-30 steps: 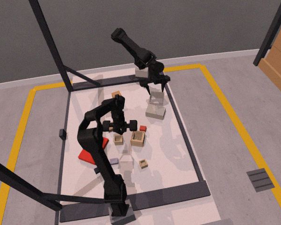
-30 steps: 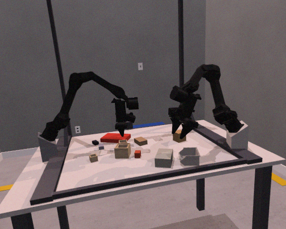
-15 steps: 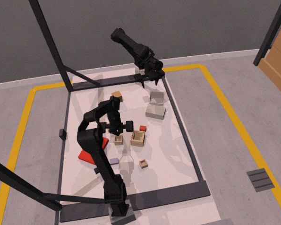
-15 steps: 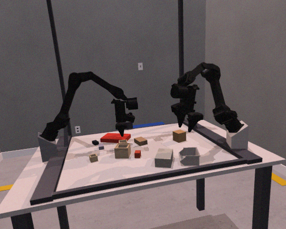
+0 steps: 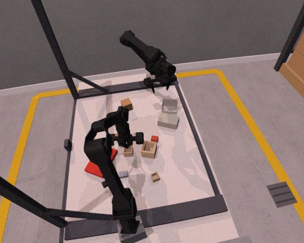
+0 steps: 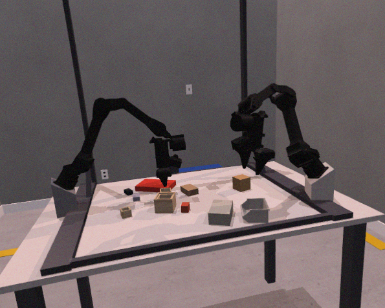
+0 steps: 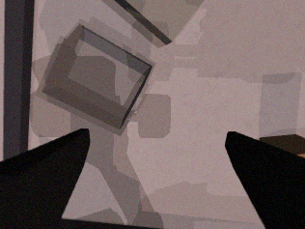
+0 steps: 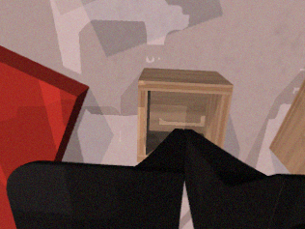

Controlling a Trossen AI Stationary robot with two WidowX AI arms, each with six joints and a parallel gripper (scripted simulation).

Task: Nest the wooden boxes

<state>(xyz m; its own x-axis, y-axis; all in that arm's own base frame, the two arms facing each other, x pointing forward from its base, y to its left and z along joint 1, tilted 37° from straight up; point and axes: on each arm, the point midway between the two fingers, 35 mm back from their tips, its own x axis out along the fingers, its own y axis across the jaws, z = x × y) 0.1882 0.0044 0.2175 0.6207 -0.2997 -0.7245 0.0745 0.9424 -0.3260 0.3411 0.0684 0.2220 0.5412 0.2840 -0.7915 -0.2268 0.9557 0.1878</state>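
The flat brown block is 10 cm to the left of my right hand, 8 cm below it and 5 cm behind it. Round my right hand: red cube 14 cm ahead, 9 cm to the left, 7 cm below; then red slab 14 cm behind, 8 cm below, 7 cm to the right; then dark block 19 cm to the right, 8 cm below, 8 cm behind.
My left hand is 16 cm above the grey closed block, 12 cm to the left of it and 6 cm short of it. The rest, counted from my left hand: red cube (26 cm to the right, 17 cm below, 2 cm behind); then grey open box (16 cm below, 6 cm ahead); then brown cube (22 cm behind, 16 cm below, 1 cm to the right).
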